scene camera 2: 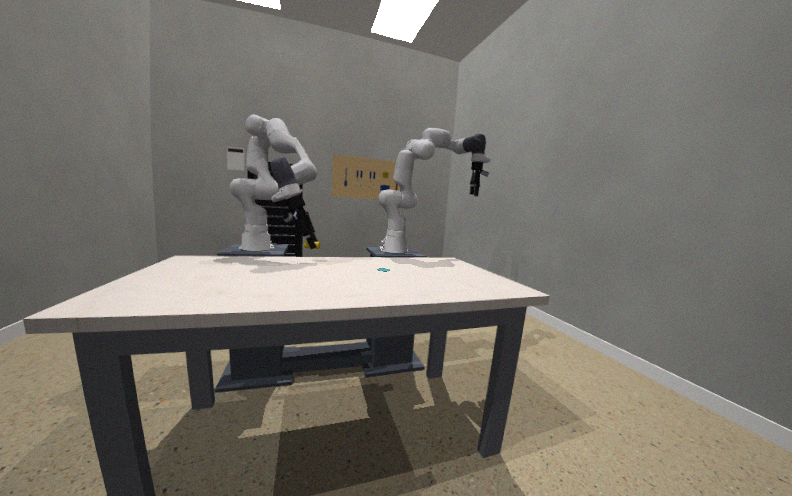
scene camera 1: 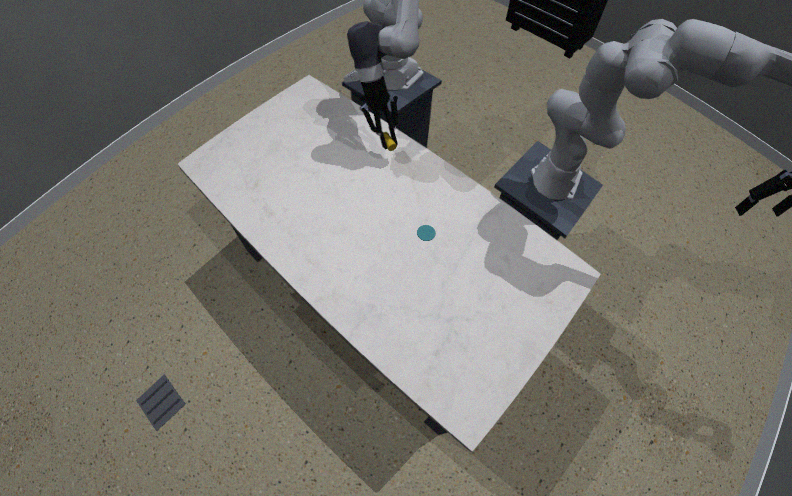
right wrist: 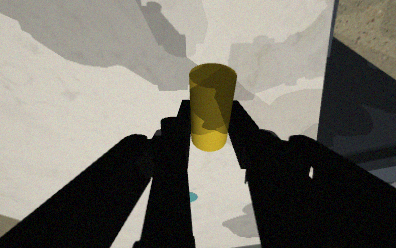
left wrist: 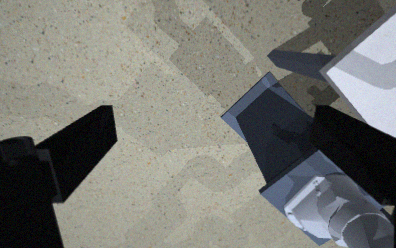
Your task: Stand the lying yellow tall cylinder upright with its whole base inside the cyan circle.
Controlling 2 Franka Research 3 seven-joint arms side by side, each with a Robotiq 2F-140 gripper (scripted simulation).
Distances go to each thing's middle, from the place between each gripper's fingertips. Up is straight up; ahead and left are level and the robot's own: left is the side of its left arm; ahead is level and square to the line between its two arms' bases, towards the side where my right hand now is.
Right now the yellow cylinder (right wrist: 212, 86) is 20 mm below my right hand (scene camera 1: 390, 145).
Right now my left hand is 35 cm short of the yellow cylinder, 106 cm to the left of it and 33 cm above it.
